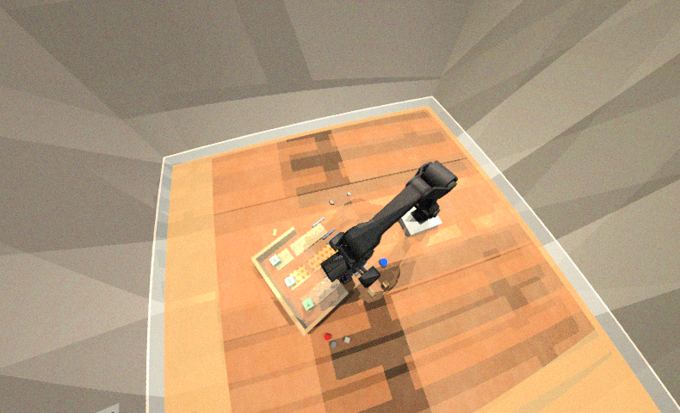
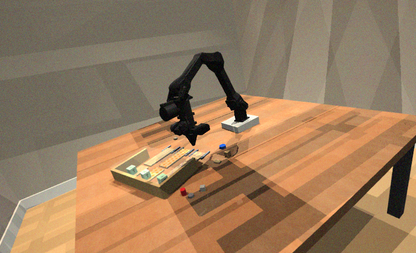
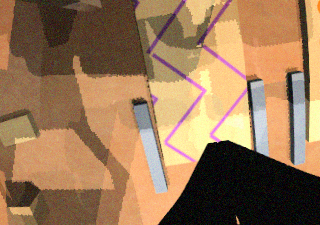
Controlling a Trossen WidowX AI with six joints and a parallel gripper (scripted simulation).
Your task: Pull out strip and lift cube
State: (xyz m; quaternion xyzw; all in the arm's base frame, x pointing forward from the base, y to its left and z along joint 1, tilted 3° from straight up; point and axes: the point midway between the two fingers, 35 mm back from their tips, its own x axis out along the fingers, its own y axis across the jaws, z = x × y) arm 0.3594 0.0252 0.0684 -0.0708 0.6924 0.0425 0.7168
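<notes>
My gripper tip is 12 cm past the blue disc, 5 cm to the right of it and 5 cm above it. Round my gripper tip: red cylinder 19 cm ahead, 16 cm to the left, 5 cm below; then orange-dotted strip 6 cm ahead, 9 cm to the right, 6 cm below.
</notes>
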